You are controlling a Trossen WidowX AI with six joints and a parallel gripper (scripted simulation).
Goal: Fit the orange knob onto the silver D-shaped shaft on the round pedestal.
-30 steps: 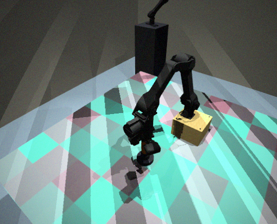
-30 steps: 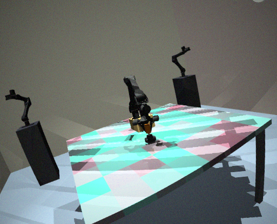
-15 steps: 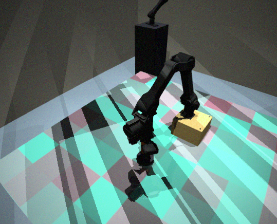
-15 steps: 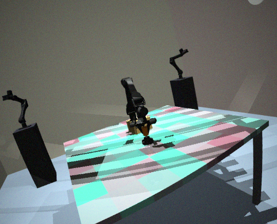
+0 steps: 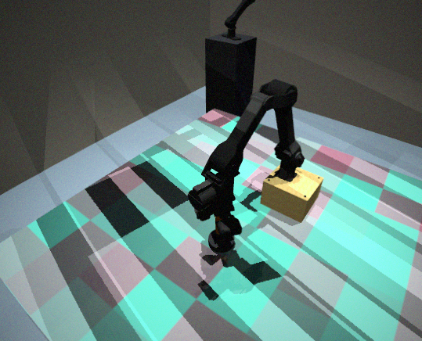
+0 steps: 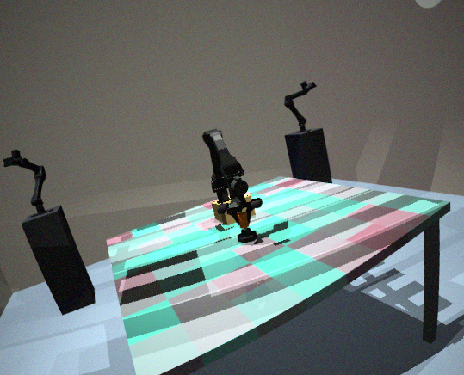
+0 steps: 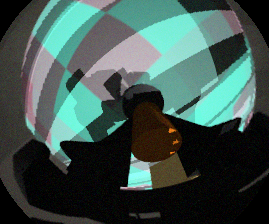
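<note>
Right now my gripper tip is 40 mm above the dark round pedestal. From my gripper tip the other things lie so: orange knob (30 mm above).
</note>
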